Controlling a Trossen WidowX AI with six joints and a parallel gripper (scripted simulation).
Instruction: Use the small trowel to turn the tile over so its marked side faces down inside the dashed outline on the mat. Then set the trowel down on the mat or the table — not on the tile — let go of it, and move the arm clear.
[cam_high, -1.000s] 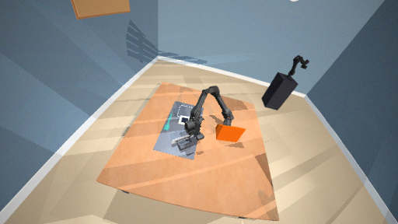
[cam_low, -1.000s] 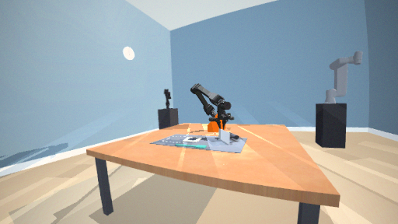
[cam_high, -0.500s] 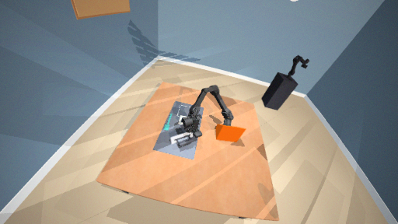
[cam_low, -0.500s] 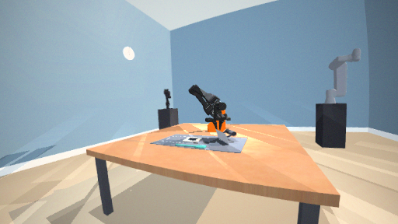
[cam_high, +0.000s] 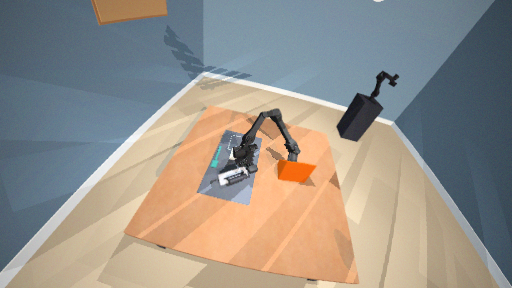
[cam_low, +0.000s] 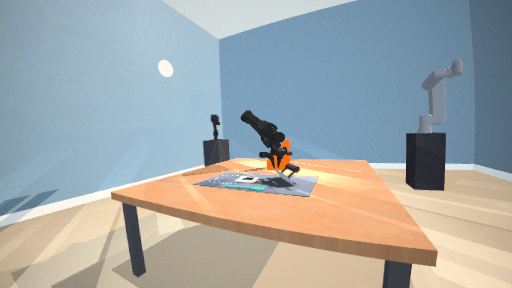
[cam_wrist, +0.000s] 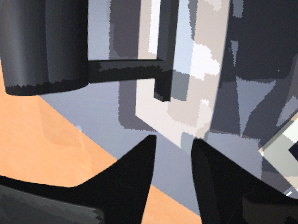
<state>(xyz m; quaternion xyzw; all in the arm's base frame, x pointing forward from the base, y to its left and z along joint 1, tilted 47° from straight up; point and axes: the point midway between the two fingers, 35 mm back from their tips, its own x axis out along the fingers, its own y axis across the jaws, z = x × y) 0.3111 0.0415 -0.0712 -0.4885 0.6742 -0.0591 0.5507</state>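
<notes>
My gripper tip is 90 mm short of the grey mat, 90 mm to the left of it and 80 mm above it. Also, from my gripper tip: flat teal tile: 230 mm ahead, 70 mm to the right, 60 mm below.
</notes>
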